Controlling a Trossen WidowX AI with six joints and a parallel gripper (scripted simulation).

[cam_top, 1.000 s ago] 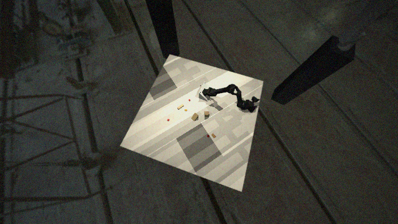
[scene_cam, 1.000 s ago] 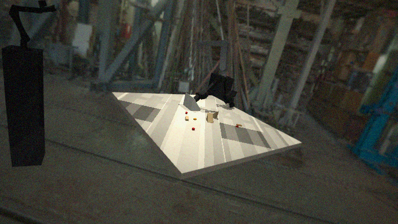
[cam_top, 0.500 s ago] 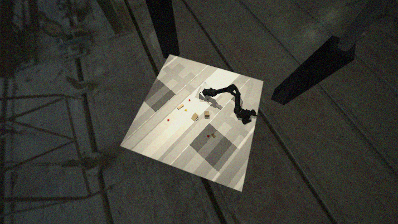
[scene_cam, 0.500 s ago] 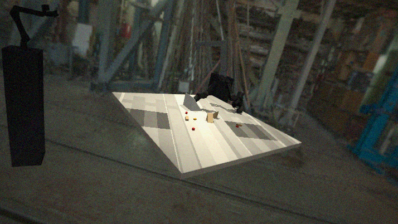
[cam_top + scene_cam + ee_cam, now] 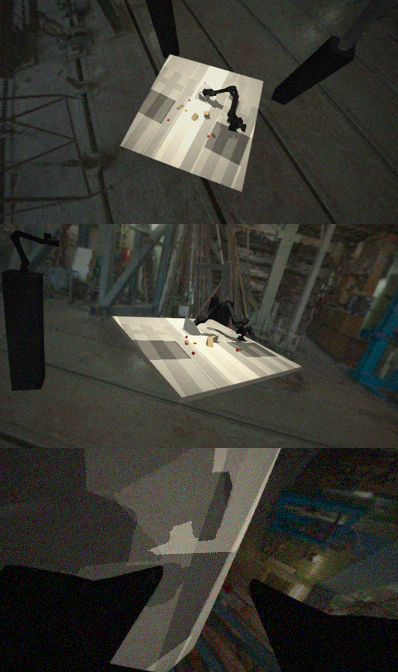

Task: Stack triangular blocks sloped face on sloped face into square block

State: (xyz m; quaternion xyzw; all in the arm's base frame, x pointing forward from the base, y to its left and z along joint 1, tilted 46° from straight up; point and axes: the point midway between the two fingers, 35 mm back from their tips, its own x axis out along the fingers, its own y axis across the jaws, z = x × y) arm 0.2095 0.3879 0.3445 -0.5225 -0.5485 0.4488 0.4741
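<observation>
My gripper tip is now 70 mm short of the brown wooden triangular block, 500 mm to the left of it and 30 mm above it. Also, from my gripper tip: small yellow block 60 mm ahead, 640 mm to the right, 40 mm below; tan block 50 mm ahead, 720 mm to the right, 40 mm below.
</observation>
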